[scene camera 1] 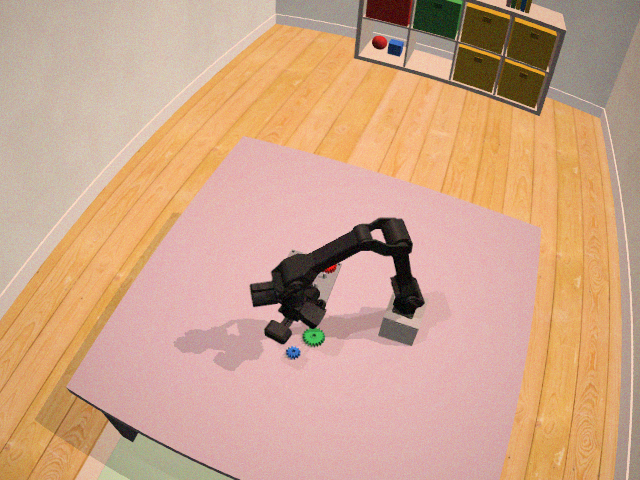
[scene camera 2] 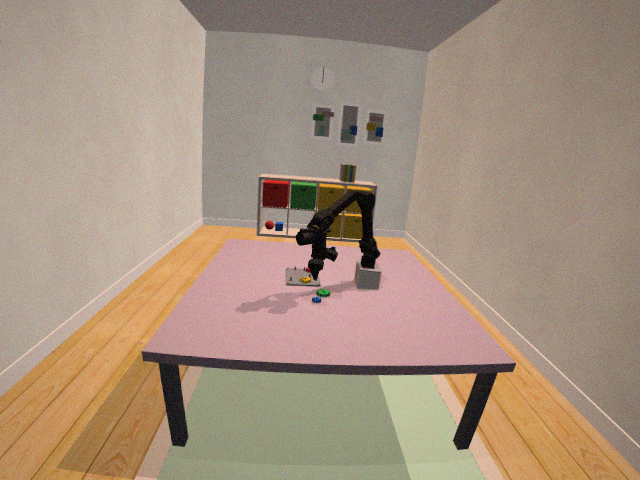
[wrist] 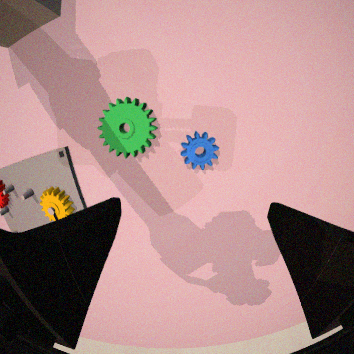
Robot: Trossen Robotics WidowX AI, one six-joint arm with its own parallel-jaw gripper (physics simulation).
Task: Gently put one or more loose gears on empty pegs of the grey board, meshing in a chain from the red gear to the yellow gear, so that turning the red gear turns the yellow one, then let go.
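Places are measured from the arm's base along level axes (x right, y ahead, z up), in centimetres.
Where they show: gripper, fingertip midpoint: point(scene camera 1: 292, 329) point(scene camera 2: 316, 276) point(wrist: 198, 208); arm's base, link origin: point(scene camera 1: 405, 306) point(scene camera 2: 367, 265).
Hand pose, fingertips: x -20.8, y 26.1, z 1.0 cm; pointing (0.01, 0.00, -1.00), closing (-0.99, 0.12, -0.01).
Note:
Each offset is from my fingertips to the centre of the thing. Level surfaces: height alone.
The green gear @(dz -10.8, dx +6.3, dy -4.1 cm) point(scene camera 1: 313, 336) point(scene camera 2: 323, 292) point(wrist: 128, 127) lies flat on the table. The smaller blue gear @(dz -10.8, dx -1.2, dy -0.9 cm) point(scene camera 1: 293, 352) point(scene camera 2: 316, 299) point(wrist: 200, 150) lies flat beside it, apart from it. The grey board @(dz -10.1, dx +24.6, dy +6.4 cm) point(scene camera 1: 327, 289) point(scene camera 2: 295, 281) point(wrist: 31, 174) bears the red gear @(dz -10.0, dx +32.4, dy +2.3 cm) point(scene camera 1: 329, 268) point(scene camera 2: 308, 269) point(wrist: 3, 195) and the yellow gear @(dz -9.9, dx +18.2, dy +4.7 cm) point(scene camera 2: 306, 279) point(wrist: 55, 204). A bare peg @(dz -9.8, dx +23.3, dy +2.6 cm) point(wrist: 28, 193) stands between those two gears. My gripper point(scene camera 1: 295, 323) point(wrist: 198, 208) is open and empty, above the table near the board and the loose gears. The arm hides the yellow gear in scene camera 1; a finger covers part of the board in the wrist view.
The arm's grey base block point(scene camera 1: 399, 329) point(scene camera 2: 367, 277) stands on the pink table @(dz -11.6 cm) point(scene camera 1: 413, 403) point(scene camera 2: 330, 335), to the right of the board in the scene views. A shelf unit point(scene camera 1: 552, 69) point(scene camera 2: 258, 206) with coloured boxes stands on the floor beyond the table.

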